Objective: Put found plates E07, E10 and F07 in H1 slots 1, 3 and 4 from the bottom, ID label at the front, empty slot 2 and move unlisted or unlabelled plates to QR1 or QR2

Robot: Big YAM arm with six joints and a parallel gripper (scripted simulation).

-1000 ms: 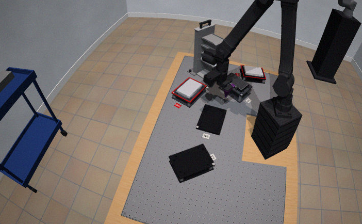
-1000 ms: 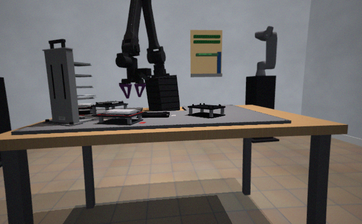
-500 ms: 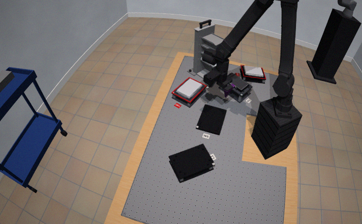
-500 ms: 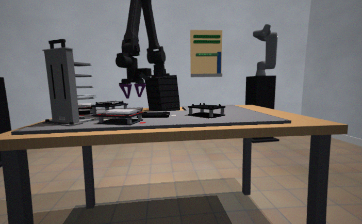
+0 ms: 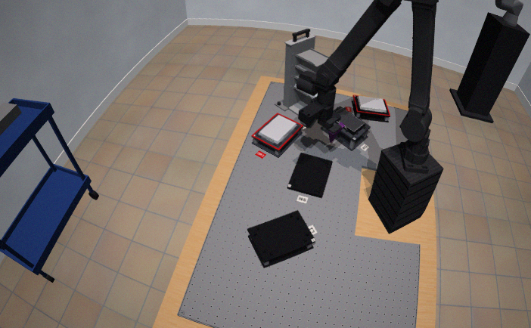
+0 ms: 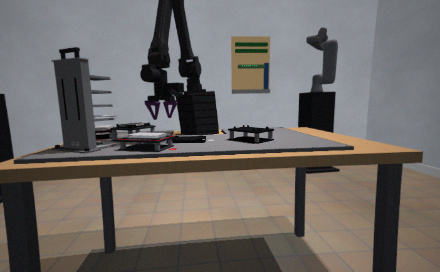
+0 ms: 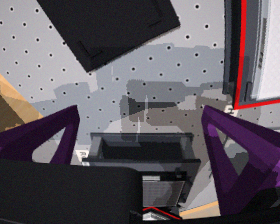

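Right now the dark plate is 140 mm to the right of my hand, 110 mm behind it and 40 mm below it. Also, from my hand: H1 deck label (140 mm to the right, 110 mm below, 60 mm ahead); regrip nest (140 mm to the right, 110 mm behind, 50 mm below); red-rimmed quarantine nest (160 mm ahead, 70 mm below, 60 mm to the right).
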